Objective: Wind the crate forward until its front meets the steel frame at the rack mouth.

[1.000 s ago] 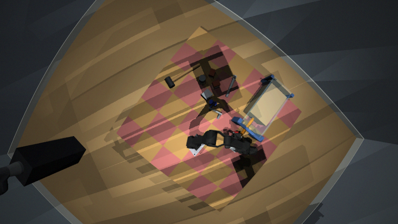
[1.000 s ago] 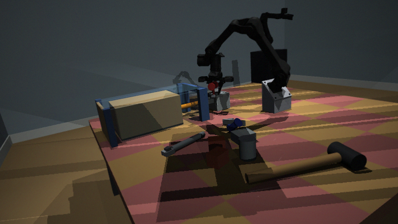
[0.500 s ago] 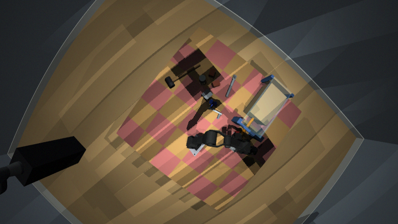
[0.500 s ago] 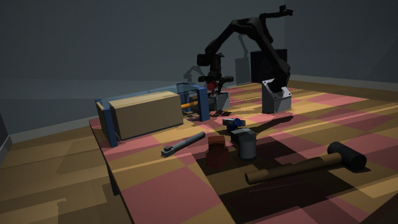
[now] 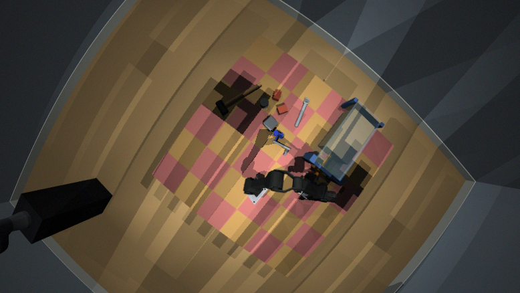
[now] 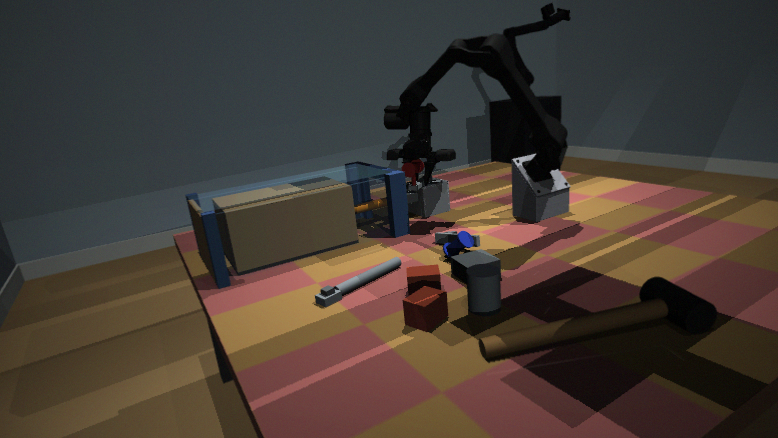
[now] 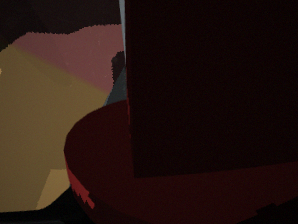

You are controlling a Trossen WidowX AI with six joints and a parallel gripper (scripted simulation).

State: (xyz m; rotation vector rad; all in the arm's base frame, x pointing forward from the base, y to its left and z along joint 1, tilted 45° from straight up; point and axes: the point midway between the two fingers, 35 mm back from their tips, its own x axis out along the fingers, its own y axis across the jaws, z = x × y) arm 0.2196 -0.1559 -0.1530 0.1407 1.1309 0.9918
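Right now my gripper tip is 2 cm below the grey crank arm, 1 cm to the right of it and 1 cm short of it. Also, from my gripper tip: grey winch: 6 cm below, 5 cm behind, 4 cm to the right; blue-knobbed winch handle: 28 cm to the left, 9 cm ahead, 7 cm below; red knob: 5 cm above, 4 cm ahead, 3 cm to the left.
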